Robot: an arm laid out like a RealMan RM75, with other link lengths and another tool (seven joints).
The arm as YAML. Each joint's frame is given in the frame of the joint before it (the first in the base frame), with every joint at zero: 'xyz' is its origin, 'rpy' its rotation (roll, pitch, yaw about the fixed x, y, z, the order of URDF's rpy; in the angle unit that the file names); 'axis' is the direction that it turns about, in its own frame. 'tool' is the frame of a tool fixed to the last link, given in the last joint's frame.
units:
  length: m
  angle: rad
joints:
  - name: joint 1
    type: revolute
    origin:
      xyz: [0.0, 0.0, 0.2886]
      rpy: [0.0, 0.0, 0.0]
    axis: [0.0, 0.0, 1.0]
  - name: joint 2
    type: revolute
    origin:
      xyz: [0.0, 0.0, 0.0]
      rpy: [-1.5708, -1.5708, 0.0]
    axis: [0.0, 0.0, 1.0]
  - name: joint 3
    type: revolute
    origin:
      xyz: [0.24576, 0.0, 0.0]
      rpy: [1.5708, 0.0, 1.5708]
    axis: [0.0, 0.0, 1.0]
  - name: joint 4
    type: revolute
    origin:
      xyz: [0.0, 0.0, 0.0]
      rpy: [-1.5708, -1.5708, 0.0]
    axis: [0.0, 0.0, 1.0]
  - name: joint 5
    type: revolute
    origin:
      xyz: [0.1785, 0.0, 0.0]
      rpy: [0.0, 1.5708, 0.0]
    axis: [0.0, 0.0, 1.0]
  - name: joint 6
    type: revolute
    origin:
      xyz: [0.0, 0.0, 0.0]
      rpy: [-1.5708, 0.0, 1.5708]
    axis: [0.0, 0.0, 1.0]
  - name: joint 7
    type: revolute
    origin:
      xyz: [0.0, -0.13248, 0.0]
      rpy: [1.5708, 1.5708, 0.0]
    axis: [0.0, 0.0, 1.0]
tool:
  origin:
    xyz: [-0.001, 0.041, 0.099]
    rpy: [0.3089, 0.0, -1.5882]
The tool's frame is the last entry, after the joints.
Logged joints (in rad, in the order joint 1, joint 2, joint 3, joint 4, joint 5, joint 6, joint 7), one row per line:
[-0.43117 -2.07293 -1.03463 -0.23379 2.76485 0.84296 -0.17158]
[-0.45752 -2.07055 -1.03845 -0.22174 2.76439 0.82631 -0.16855]
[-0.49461 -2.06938 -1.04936 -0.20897 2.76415 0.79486 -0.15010]
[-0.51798 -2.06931 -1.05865 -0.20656 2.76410 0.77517 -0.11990]
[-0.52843 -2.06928 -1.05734 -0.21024 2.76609 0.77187 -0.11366]
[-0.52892 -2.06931 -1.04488 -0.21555 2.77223 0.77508 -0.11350]
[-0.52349 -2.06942 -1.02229 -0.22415 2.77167 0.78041 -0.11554]
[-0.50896 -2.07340 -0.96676 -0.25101 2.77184 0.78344 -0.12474]
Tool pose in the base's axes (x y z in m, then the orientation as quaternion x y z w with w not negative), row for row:
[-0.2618 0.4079 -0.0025 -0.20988 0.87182 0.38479 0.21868]
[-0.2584 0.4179 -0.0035 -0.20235 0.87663 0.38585 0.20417]
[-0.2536 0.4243 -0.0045 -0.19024 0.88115 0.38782 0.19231]
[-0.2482 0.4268 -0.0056 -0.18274 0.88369 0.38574 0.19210]
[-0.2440 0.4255 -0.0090 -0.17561 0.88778 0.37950 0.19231]
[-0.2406 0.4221 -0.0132 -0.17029 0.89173 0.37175 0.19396]
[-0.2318 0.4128 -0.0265 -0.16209 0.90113 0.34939 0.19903]
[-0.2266 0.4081 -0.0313 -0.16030 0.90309 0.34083 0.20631]
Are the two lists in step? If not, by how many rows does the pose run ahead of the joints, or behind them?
The pose runs 1 row ahead of the joints: the pose in row i belongs to the joints in row i + 1.
